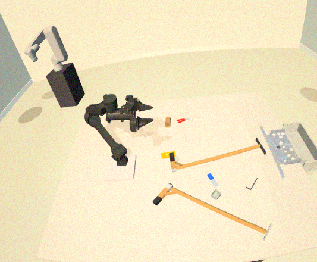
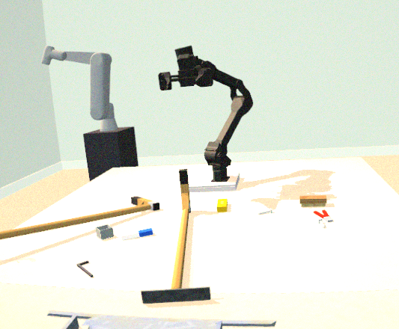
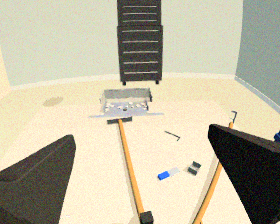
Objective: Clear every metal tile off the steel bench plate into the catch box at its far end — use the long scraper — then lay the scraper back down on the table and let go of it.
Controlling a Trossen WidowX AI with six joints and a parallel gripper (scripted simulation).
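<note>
The long scraper lies 360 mm below my gripper tip, 320 mm ahead of it and 70 mm to the left of it. The rest, counted from my gripper tip: yellow block (410 mm below, 110 mm to the left, 10 mm ahead); then blue marker (420 mm below, 280 mm ahead, 80 mm to the right); then small grey box (410 mm below, 290 mm ahead, 180 mm to the right).
</note>
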